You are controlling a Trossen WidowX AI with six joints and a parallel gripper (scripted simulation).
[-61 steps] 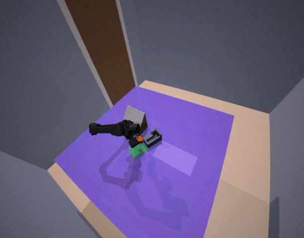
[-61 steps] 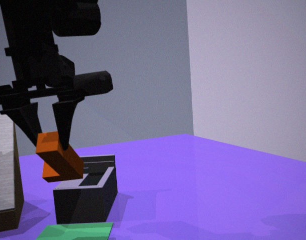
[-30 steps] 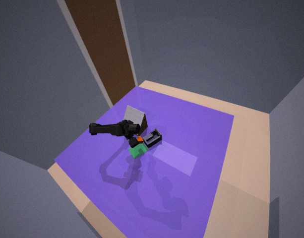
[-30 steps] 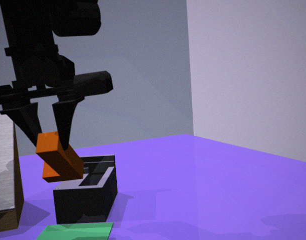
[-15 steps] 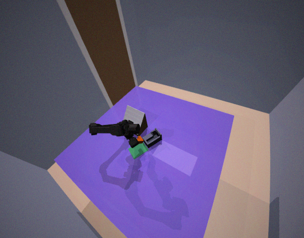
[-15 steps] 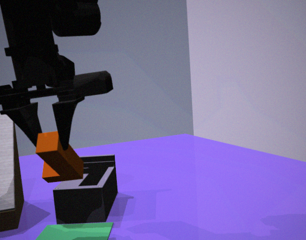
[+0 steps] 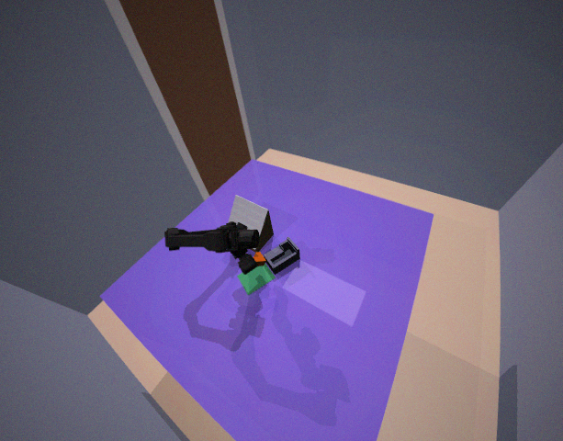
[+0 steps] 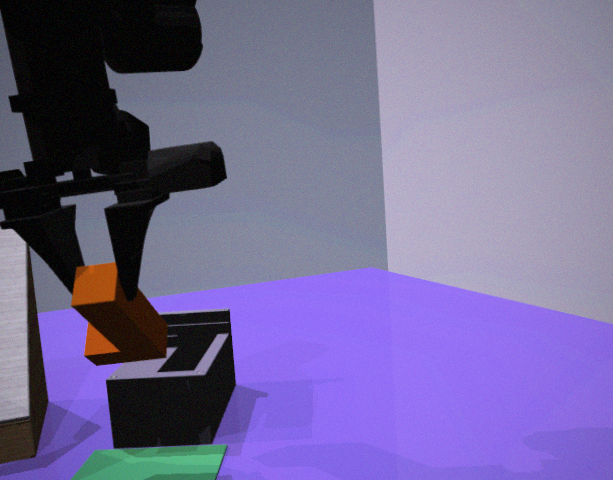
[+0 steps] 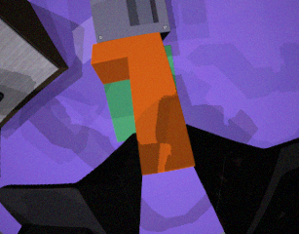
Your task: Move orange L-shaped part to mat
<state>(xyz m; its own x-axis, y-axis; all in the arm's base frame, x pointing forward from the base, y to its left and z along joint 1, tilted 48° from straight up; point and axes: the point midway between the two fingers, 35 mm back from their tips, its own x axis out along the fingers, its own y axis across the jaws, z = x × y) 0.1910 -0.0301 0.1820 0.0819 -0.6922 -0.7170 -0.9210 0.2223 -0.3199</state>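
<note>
My gripper tip is now 1 cm to the right of the green mat and 17 cm above it. Also, from my gripper tip: orange L-shaped part (4 cm to the left, 3 cm below).
</note>
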